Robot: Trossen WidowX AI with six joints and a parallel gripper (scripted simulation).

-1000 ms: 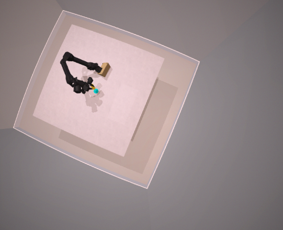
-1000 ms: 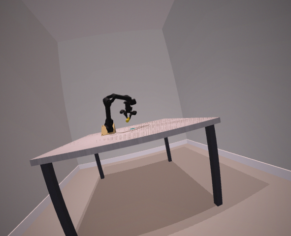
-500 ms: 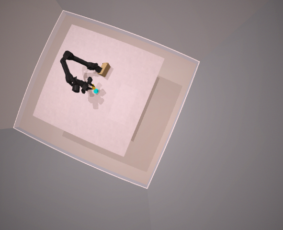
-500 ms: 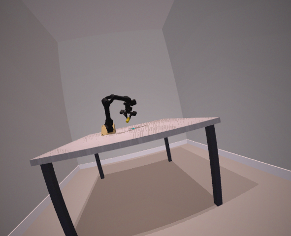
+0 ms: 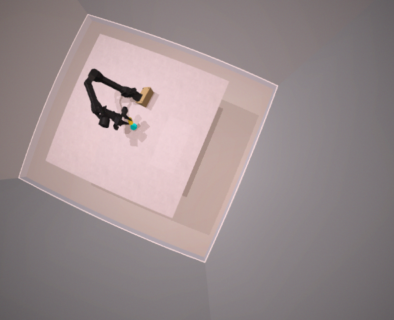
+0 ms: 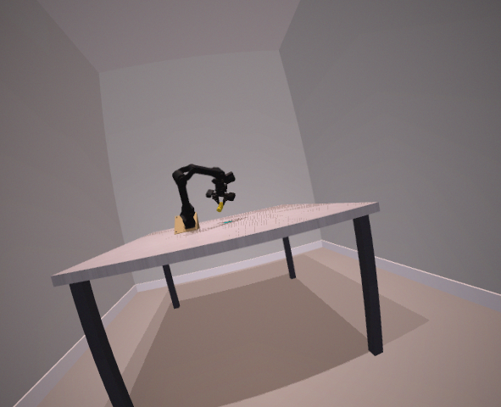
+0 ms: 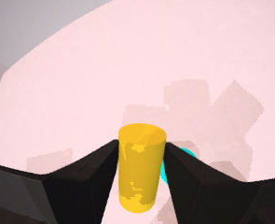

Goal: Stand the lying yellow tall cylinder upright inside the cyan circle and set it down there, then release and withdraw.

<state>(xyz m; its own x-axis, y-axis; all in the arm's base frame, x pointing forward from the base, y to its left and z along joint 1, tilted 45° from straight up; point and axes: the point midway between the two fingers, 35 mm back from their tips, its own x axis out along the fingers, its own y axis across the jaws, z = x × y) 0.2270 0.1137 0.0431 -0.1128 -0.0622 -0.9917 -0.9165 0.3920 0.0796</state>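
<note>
Right now my gripper tip is 12 cm above the cyan circle, 2 cm to the left of it and 2 cm short of it. From my gripper tip the other things lie so: yellow tall cylinder: 2 cm to the right, 1 cm below, 1 cm behind.
</note>
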